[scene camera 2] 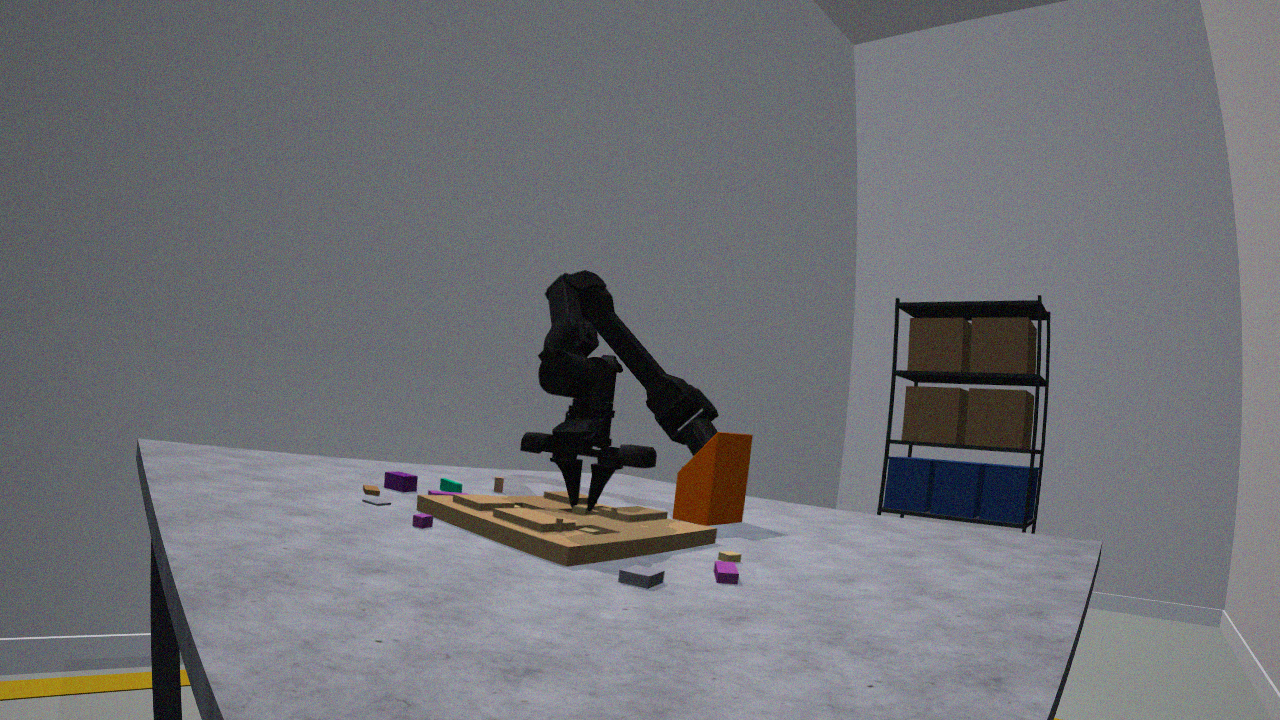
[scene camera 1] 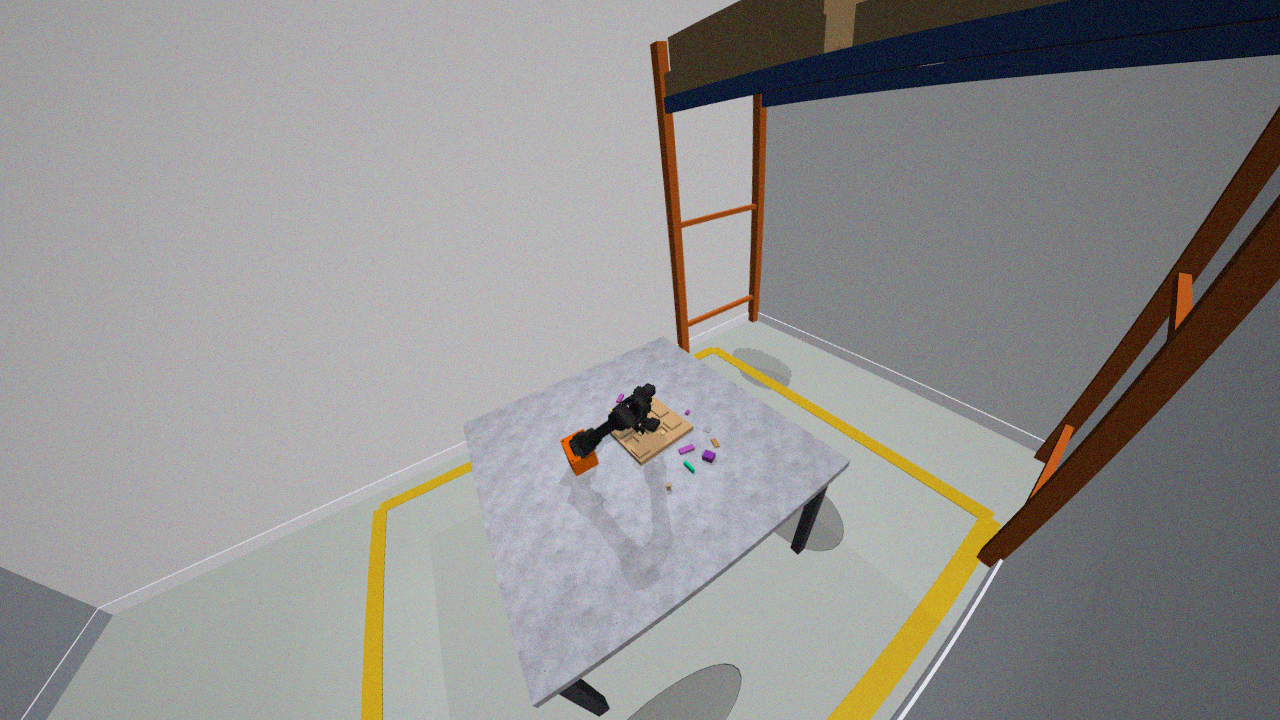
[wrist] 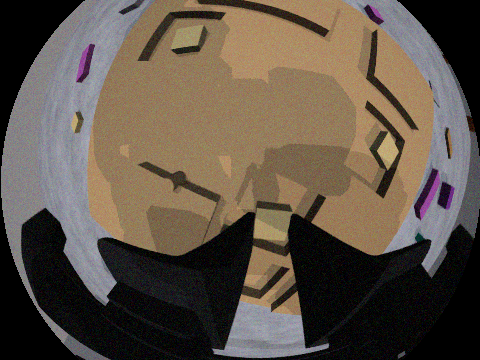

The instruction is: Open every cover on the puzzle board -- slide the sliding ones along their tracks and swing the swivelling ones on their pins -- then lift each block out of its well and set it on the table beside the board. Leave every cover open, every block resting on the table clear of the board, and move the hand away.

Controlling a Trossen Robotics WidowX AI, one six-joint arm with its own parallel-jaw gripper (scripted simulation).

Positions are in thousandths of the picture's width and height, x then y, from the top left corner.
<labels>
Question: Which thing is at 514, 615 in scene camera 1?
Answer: A tan puzzle board.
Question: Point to a tan puzzle board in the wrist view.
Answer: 559, 307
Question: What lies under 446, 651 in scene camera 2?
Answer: My gripper.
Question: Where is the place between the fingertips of my gripper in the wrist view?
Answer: At 566, 612
</labels>
